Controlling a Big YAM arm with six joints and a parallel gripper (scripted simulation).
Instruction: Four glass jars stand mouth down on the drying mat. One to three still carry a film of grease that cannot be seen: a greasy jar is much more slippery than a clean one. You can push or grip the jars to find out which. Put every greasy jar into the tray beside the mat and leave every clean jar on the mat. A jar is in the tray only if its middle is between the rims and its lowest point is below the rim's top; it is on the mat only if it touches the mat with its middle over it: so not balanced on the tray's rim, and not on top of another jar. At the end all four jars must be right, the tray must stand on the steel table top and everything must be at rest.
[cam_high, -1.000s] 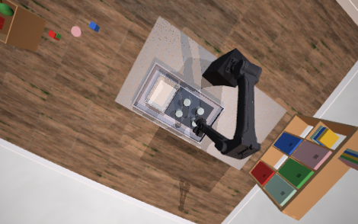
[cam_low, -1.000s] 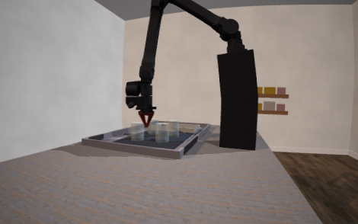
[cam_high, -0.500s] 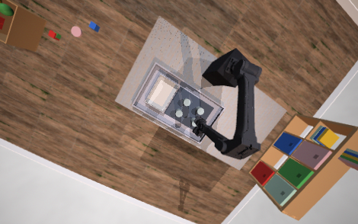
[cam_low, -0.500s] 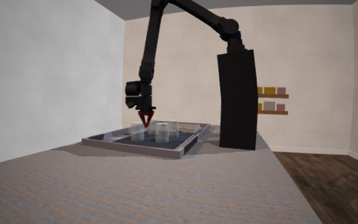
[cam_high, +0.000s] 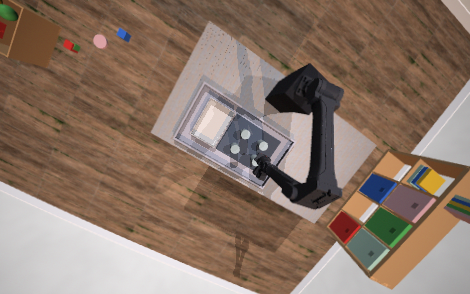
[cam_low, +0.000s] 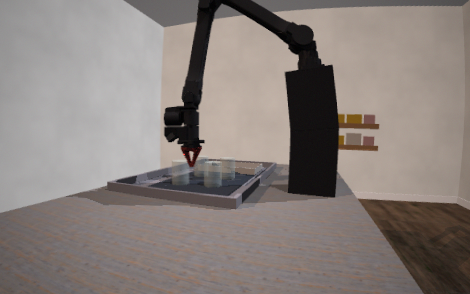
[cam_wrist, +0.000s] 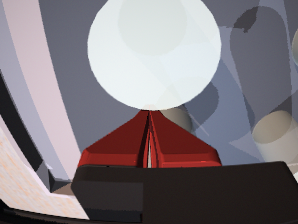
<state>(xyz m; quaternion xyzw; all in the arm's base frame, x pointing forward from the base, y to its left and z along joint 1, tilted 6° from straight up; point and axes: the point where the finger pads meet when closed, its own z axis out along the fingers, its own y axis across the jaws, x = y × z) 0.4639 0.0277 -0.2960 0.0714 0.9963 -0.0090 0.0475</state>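
The dark drying mat is 30 mm behind my hand, 100 mm to the right of it and 80 mm below it. From my hand the other things lie so: pale tray (80 mm behind, 410 mm to the right, 70 mm below).
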